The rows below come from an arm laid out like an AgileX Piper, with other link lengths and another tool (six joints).
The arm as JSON. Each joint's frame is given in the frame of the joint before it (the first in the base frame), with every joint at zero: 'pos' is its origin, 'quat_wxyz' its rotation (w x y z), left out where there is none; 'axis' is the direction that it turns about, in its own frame. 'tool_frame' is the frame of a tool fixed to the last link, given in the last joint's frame.
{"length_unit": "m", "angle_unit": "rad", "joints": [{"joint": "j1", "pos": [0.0, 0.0, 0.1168], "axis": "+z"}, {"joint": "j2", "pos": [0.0, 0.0, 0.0], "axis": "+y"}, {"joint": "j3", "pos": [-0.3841, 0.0, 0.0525], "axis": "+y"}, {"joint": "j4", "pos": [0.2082, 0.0, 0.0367], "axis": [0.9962, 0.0, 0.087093]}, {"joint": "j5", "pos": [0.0, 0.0, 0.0], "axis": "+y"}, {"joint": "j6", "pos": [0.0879, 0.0, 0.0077], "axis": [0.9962, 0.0, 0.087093]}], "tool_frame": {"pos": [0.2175, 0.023, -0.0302], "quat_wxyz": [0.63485, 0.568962, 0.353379, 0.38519]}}
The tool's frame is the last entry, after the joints.
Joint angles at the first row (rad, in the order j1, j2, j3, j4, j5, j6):
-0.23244 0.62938 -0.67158 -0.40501 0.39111 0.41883
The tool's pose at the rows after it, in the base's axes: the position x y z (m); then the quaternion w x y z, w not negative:
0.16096 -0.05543 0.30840 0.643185 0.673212 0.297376 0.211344
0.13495 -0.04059 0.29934 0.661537 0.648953 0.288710 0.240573
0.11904 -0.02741 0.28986 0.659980 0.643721 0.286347 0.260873
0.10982 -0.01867 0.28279 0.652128 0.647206 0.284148 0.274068
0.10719 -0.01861 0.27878 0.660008 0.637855 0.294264 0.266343
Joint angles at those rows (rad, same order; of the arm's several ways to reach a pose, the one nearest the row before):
-0.23245 0.43541 -0.58021 -0.37560 0.37593 0.37335
-0.23244 0.28545 -0.52457 -0.28372 0.37986 0.26615
-0.23243 0.19415 -0.51174 -0.18581 0.42380 0.18563
-0.23244 0.14289 -0.51175 -0.13183 0.46603 0.15965
-0.23245 0.13241 -0.51174 -0.12019 0.47976 0.11379

